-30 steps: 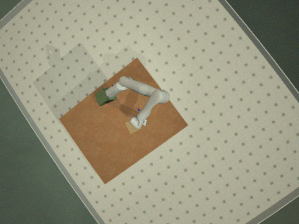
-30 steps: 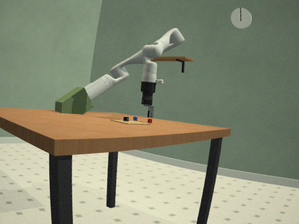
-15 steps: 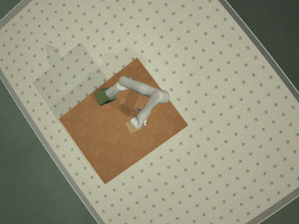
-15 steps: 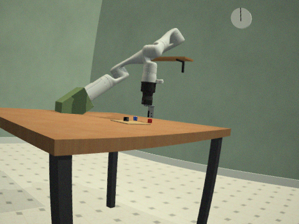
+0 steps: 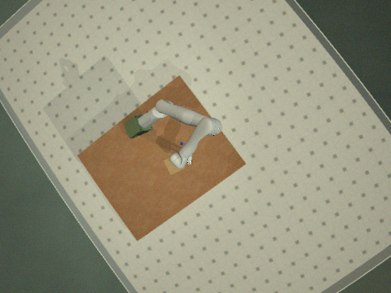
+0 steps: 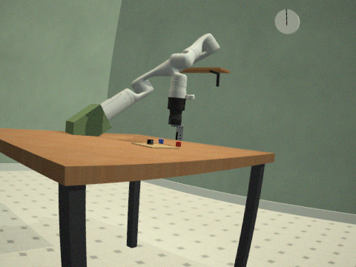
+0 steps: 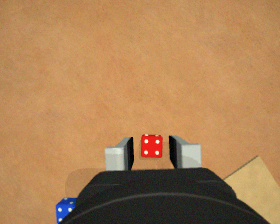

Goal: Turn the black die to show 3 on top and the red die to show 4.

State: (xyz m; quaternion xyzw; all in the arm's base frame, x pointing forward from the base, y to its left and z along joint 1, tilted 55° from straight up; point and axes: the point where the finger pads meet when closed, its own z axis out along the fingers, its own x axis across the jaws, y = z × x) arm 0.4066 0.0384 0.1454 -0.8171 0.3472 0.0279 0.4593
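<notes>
The red die lies 3 cm below my hand. From my hand the other things lie so: tan mat 14 cm to the right, 4 cm below; blue die 11 cm behind, 3 cm below; black die 14 cm to the right, 3 cm below, 3 cm behind.
</notes>
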